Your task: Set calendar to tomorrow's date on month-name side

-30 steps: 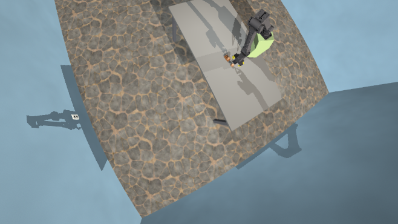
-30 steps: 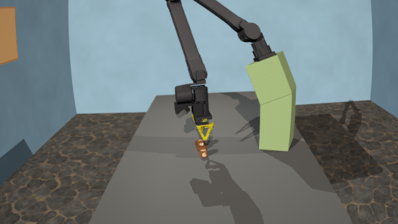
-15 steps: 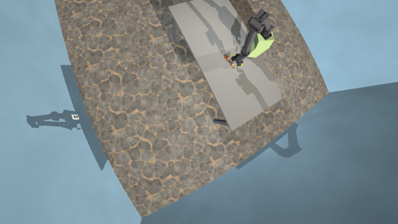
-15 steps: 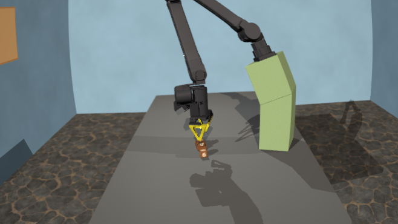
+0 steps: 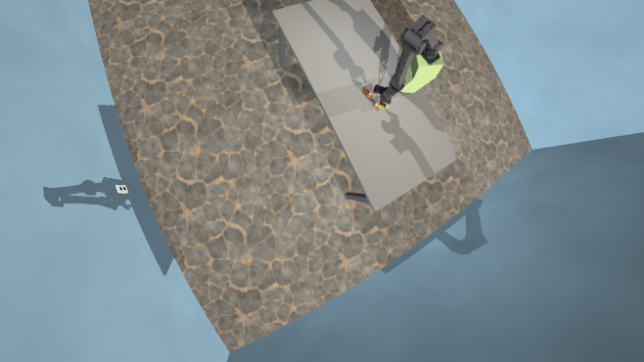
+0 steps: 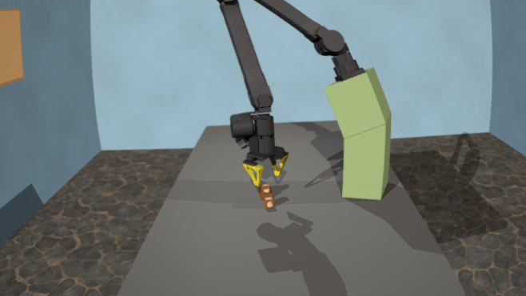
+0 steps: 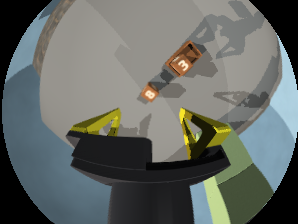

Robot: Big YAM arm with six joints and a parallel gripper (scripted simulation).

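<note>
The brown number cube lies 9 cm below my hand. Round my hand: calendar tray 11 cm to the right, 9 cm below.
</note>
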